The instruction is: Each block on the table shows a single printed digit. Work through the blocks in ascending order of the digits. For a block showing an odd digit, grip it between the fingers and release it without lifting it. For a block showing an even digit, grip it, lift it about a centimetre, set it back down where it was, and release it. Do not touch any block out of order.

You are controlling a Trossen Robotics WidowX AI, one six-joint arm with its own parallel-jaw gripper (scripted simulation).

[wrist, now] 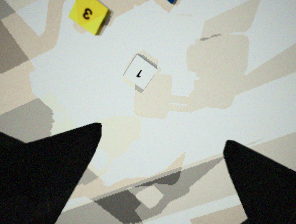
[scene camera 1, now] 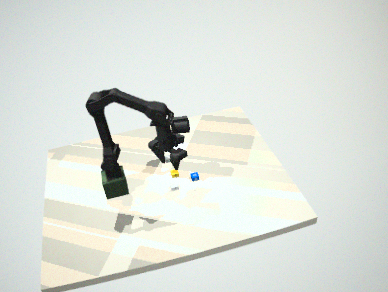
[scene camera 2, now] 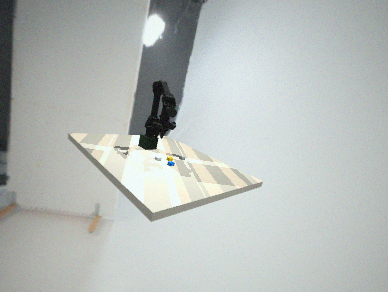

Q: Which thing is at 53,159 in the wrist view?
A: My gripper.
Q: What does my gripper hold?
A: Nothing.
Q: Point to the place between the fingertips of my gripper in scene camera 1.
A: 170,166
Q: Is my gripper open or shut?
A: Open.
